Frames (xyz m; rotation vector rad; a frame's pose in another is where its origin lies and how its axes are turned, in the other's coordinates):
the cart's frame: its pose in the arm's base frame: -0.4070 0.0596 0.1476 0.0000 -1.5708 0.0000
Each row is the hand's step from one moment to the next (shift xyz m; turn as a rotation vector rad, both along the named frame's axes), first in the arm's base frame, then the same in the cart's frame.
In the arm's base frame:
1: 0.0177 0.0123 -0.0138 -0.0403 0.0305 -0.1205
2: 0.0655 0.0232 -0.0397 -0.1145 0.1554 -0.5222
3: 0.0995 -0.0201 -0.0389 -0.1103 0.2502 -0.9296
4: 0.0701 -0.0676 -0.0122 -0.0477 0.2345 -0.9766
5: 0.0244 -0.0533 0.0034 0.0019 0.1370 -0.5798
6: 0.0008 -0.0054 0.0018 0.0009 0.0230 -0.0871
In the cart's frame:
1: -0.0138 0.0123 -0.0177 -0.1205 0.0305 0.0403
2: -0.0397 0.0232 -0.0655 -0.5222 0.1554 0.1145
3: -0.0389 -0.0201 -0.0995 -0.9296 0.2502 0.1103
4: -0.0122 -0.0676 -0.0701 -0.9766 0.2345 0.0477
5: 0.0034 -0.0533 -0.0244 -0.5798 0.1370 -0.0019
6: 0.0018 -0.0054 -0.0008 -0.0871 0.0230 -0.0009

